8 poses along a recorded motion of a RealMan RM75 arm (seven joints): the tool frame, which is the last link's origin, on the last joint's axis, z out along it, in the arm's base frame.
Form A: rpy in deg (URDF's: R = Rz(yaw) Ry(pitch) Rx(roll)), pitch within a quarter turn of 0, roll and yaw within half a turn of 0; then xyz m.
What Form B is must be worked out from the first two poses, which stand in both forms.
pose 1, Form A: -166.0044 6.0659 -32.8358 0.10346 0.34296 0.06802
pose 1, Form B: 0.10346 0.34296 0.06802 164.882 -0.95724 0.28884 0.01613
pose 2, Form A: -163.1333 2.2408 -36.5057 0.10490 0.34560 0.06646
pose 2, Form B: 0.10490 0.34560 0.06646 163.289 -0.94840 0.31584 -0.02785
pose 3, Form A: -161.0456 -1.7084 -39.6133 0.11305 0.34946 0.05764
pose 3, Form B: 0.11305 0.34946 0.05764 162.756 -0.93934 0.33567 -0.07042
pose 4, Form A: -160.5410 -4.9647 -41.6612 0.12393 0.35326 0.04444
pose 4, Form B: 0.12393 0.35326 0.04444 163.601 -0.93246 0.34687 -0.10097
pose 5, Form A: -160.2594 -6.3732 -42.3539 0.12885 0.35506 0.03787
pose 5, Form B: 0.12885 0.35506 0.03787 163.926 -0.92982 0.34990 -0.11402
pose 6, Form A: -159.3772 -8.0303 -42.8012 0.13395 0.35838 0.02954
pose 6, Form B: 0.13395 0.35838 0.02954 163.776 -0.92762 0.34994 -0.13060
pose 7, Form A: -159.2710 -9.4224 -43.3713 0.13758 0.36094 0.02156
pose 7, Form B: 0.13758 0.36094 0.02156 164.279 -0.92513 0.35183 -0.14267
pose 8, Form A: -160.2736 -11.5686 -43.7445 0.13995 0.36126 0.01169
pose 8, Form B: 0.13995 0.36126 0.01169 166.081 -0.92288 0.35173 -0.15679
